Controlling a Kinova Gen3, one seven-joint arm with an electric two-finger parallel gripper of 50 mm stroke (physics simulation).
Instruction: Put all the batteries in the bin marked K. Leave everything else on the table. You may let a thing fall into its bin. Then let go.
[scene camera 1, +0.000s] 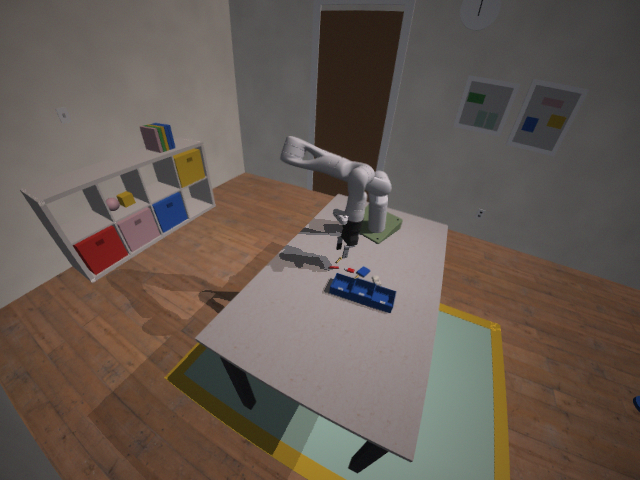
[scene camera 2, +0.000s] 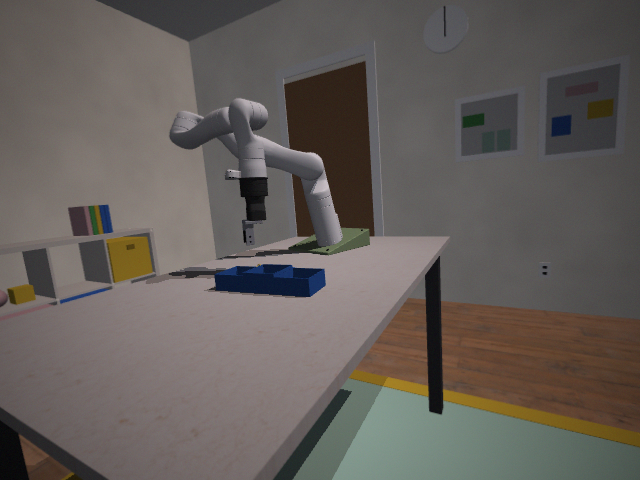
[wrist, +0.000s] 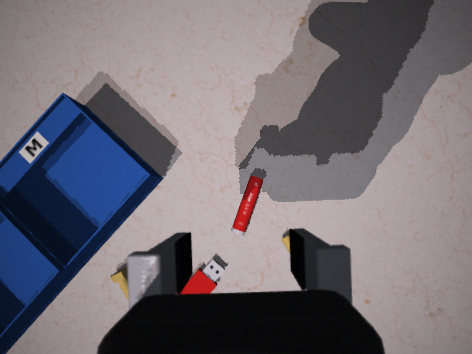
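Note:
A red battery lies on the table, ahead of the fingers in the wrist view. My gripper is open and empty, pointing down above the table near the small items. A blue three-compartment bin box stands beside them. In the wrist view its end compartment is marked M. The K label does not show in the wrist view, and the labels are too small to read in scene camera 1. Compartment floors visible in scene camera 1 hold no seen items.
A red USB stick lies near the battery. Brass bolts are partly hidden by the fingers. A blue square and a white domino lie behind the bin box. The green arm base stands farther back.

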